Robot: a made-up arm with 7 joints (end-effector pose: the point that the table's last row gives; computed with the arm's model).
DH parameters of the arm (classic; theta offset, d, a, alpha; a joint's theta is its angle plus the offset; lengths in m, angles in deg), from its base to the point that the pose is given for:
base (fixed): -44.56 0 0.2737 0
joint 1: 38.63 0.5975 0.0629 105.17
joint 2: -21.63 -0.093 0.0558 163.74
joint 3: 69.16 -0.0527 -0.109 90
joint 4: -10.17 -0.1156 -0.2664 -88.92
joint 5: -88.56 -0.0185 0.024 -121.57
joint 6: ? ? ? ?
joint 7: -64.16 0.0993 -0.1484 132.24
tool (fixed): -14.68 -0.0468 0 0
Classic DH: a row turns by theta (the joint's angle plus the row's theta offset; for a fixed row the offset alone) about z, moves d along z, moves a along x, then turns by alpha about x.
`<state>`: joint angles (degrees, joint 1 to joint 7).
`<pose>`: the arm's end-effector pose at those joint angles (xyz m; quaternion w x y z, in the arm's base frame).
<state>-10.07 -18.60 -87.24 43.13 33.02 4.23 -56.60</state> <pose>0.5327 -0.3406 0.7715 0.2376 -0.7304 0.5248 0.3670</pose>
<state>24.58 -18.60 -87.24 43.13 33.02 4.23 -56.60</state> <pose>0.5573 -0.1223 0.7715 0.1175 -0.8535 0.2834 0.4211</pose>
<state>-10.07 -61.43 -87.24 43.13 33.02 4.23 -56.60</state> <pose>0.5917 -0.2884 0.5264 0.0793 -0.5827 0.4636 0.6627</pose>
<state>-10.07 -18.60 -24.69 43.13 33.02 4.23 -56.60</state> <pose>0.5817 -0.3316 0.4648 0.0396 0.4351 -0.5356 -0.7226</pose>
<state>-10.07 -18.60 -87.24 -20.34 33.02 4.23 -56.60</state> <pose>0.2750 -0.4756 0.8556 0.2292 -0.3914 0.8818 0.1291</pose>
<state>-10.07 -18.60 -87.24 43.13 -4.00 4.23 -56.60</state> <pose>0.3316 -0.5053 1.0132 0.4969 -0.7218 0.4398 0.1968</pose>
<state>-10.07 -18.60 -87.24 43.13 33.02 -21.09 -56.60</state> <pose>0.5123 -0.1096 0.7313 0.0593 -0.8278 0.4445 0.3371</pose>
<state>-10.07 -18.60 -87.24 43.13 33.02 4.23 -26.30</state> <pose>0.4645 -0.3087 0.7456 0.1598 -0.8776 0.4047 0.2015</pose>
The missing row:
joint 6: 8.61 0.3915 0.4313 -137.09
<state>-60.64 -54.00 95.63 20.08 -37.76 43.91 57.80</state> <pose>0.0875 -0.5863 0.1807 0.0627 0.4973 -0.2308 -0.8339</pose>
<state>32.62 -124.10 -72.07 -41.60 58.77 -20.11 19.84</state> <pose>0.2910 -0.3205 0.6060 0.7709 0.2418 0.2743 -0.5215</pose>
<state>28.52 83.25 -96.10 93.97 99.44 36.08 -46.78</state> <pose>0.4608 -0.0739 0.9909 0.1693 -0.8712 0.3286 -0.3230</pose>
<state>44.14 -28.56 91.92 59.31 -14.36 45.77 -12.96</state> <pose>0.6142 -0.4576 0.3842 0.6110 0.1984 -0.6088 -0.4655</pose>
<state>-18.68 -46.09 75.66 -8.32 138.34 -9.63 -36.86</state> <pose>0.7675 -0.3968 0.9966 0.4824 -0.7151 0.4671 -0.1943</pose>
